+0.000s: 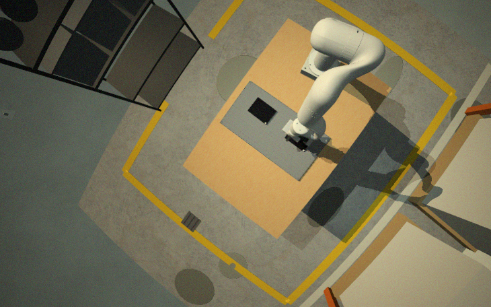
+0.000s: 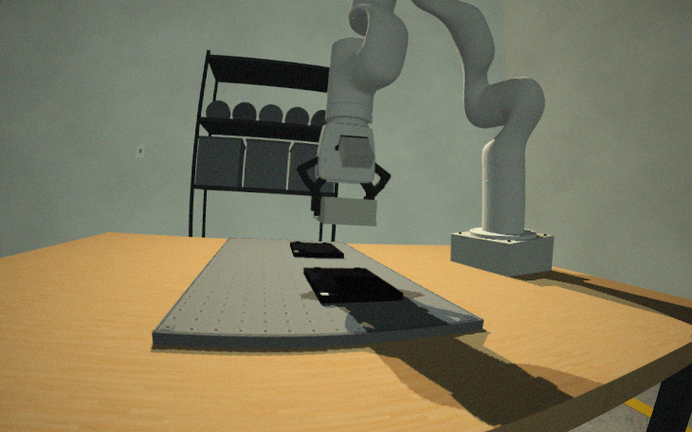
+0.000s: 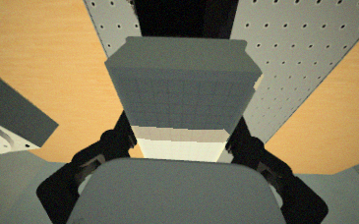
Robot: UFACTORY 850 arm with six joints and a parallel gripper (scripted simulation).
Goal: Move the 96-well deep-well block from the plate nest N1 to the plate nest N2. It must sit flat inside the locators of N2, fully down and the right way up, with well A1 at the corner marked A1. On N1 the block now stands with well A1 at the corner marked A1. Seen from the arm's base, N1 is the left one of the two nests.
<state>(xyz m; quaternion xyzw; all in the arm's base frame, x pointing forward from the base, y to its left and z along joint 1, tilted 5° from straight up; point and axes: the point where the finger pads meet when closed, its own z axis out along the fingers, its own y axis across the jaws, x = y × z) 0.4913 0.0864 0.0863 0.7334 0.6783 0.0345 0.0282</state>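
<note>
The black nest N2 lies 26 cm to the right of my hand, 11 cm below it and 1 cm behind it. Round my hand: black nest N1: 11 cm below, 6 cm to the left; 96-well deep-well block: right at my hand.
</note>
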